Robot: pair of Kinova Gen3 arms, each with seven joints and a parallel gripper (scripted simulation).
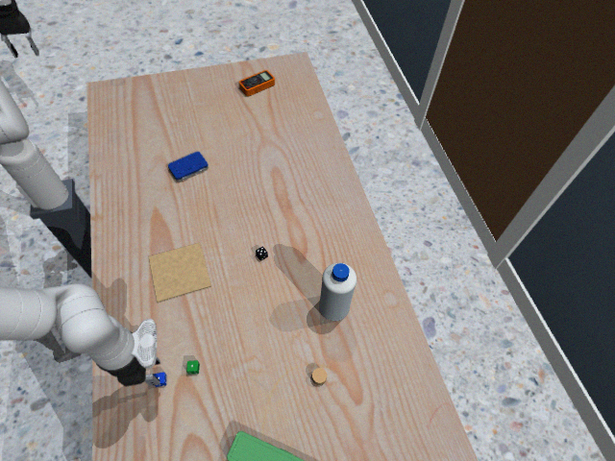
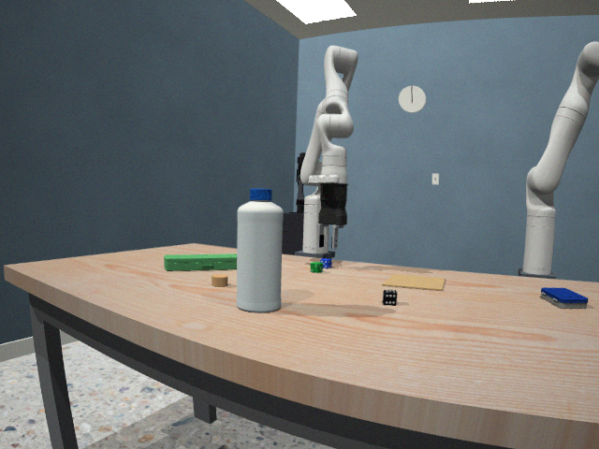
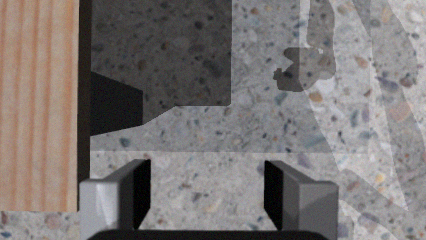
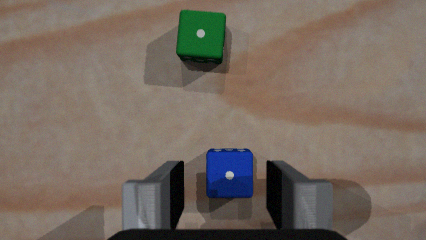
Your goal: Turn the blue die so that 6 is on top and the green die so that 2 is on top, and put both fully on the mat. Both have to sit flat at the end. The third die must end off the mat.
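Right now my right hand is 6 cm above the blue die. From my right hand the other things lie so: green case: 24 cm to the right, 24 cm ahead, 6 cm below; then green die: 8 cm ahead, 6 cm below, 1 cm to the left; then tan mat: 27 cm to the left, 7 cm below, 6 cm ahead.
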